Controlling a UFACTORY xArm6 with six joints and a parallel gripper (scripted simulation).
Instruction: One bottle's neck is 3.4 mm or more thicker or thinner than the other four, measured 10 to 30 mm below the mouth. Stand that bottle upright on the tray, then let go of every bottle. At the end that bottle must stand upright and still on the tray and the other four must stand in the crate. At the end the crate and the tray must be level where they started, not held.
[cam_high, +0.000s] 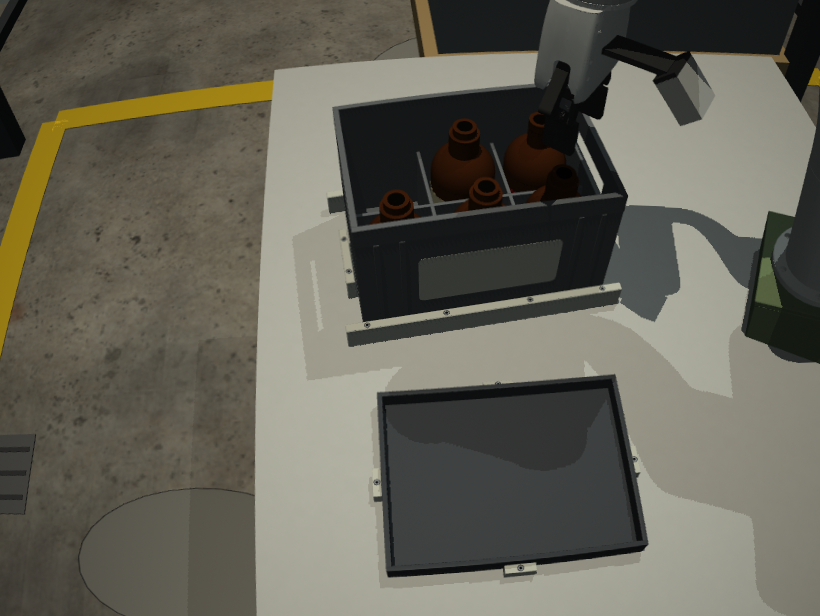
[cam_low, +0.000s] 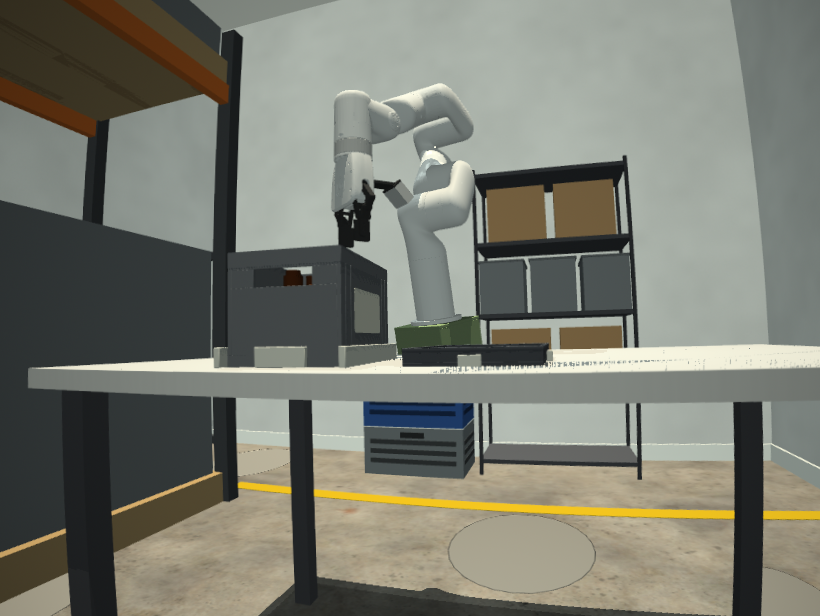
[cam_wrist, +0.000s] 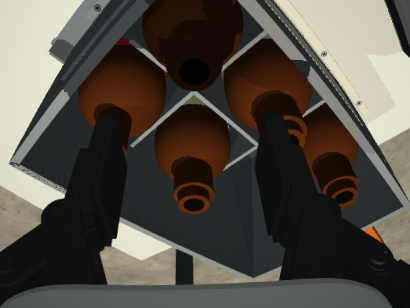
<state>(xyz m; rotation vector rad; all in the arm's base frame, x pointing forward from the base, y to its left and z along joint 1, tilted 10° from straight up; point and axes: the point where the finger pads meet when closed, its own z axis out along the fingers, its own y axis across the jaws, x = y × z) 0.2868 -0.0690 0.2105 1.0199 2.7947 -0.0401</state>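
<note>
My gripper is now 1 cm short of the glass bottle, 8 cm to the left of it and 15 cm above it. Round my hand: dark tray 9 cm ahead, 25 cm to the left, 23 cm below; dark crate 9 cm ahead, 3 cm to the right, 15 cm below.
</note>
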